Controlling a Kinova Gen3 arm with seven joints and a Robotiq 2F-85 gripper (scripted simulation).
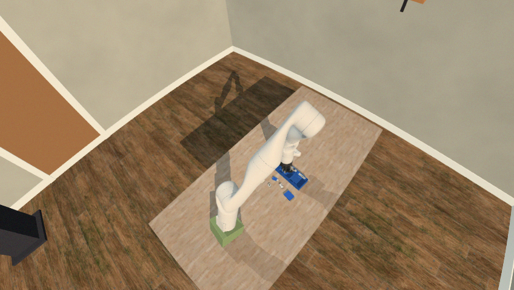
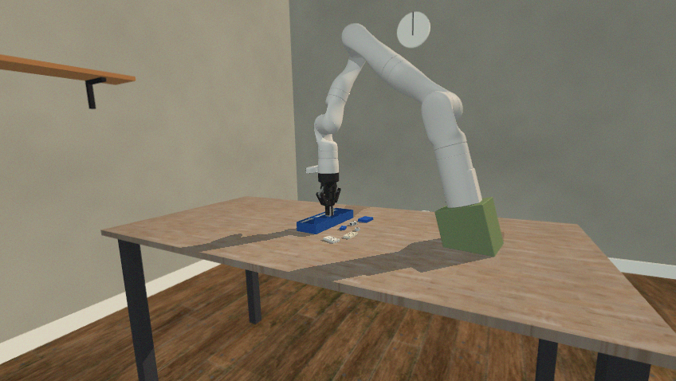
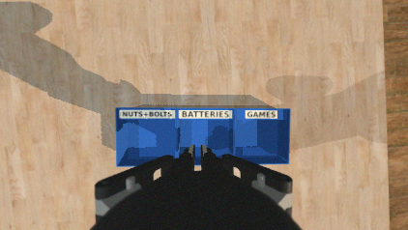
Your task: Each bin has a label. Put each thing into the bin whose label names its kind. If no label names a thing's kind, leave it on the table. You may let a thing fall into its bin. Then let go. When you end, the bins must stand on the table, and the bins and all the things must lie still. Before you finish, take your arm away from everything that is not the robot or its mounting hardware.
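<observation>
Now: the white tile 130 mm behind my hand, 80 mm to the left of it and 50 mm below it. Also, from my hand: flat blue block: 90 mm behind, 120 mm to the right, 50 mm below; grey ring: 120 mm behind, 10 mm to the left, 50 mm below.
</observation>
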